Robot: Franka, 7 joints.
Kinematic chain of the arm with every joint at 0, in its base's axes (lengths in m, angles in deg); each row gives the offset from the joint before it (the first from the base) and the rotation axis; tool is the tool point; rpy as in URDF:
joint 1: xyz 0 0 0.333 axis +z
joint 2: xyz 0 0 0 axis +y
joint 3: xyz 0 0 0.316 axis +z
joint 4: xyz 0.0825 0 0 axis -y
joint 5: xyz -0.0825 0 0.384 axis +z
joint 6: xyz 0 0 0 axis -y
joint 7: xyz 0.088 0 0 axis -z
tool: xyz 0 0 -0.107 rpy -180 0 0
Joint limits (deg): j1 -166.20..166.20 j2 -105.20..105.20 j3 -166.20..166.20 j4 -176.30..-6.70 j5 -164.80..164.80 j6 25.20..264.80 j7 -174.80..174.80
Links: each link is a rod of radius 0.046 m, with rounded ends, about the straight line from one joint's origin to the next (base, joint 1, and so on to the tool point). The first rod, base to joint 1, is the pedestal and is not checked.
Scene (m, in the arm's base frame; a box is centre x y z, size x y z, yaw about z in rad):
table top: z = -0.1
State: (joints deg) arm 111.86 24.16 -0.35 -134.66 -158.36 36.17 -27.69
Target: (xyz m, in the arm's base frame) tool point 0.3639 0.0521 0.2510
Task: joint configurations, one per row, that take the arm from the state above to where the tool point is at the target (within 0.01 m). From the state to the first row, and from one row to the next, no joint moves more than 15 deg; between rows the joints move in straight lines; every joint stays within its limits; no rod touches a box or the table.
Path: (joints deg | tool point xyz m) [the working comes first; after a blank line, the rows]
Joints at the target: 66.90 30.40 -43.71 -163.45 -141.50 40.16 -27.69
Straight joint move there: clear.

1: 100.62 25.72 -11.19 -141.86 -154.14 37.17 -27.69 | 0.0582 0.4871 0.2908
2: 89.38 27.28 -22.03 -149.05 -149.93 38.17 -27.69 | 0.2305 0.3867 0.2615
3: 78.14 28.84 -32.87 -156.25 -145.71 39.16 -27.69 | 0.3381 0.2293 0.2488
4: 66.90 30.40 -43.71 -163.45 -141.50 40.16 -27.69 | 0.3639 0.0521 0.2510

